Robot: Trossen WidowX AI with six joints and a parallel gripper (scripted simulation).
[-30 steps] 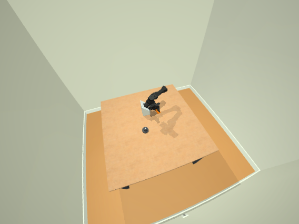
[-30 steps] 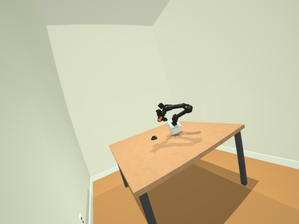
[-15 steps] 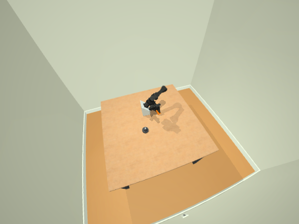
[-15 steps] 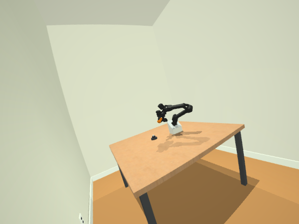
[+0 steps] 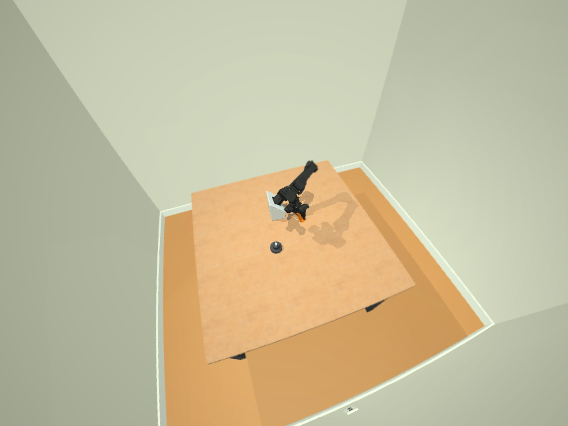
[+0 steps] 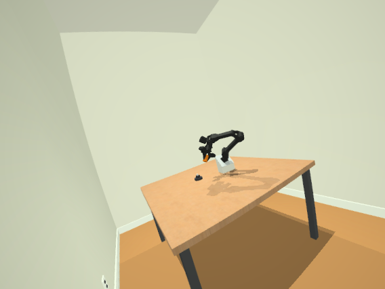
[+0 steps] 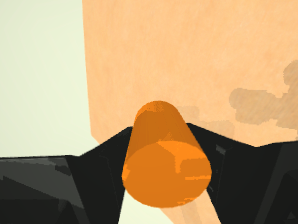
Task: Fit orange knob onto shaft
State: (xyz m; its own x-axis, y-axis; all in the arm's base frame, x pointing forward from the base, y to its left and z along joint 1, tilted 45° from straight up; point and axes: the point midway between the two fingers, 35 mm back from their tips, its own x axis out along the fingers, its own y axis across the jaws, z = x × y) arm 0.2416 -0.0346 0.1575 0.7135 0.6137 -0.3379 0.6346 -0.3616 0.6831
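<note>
The orange knob is 20 mm behind my gripper tip, 10 mm to the right of it and 30 mm above it. Also, from my gripper tip: pedestal (20 mm ahead, 200 mm to the right, 180 mm below).
</note>
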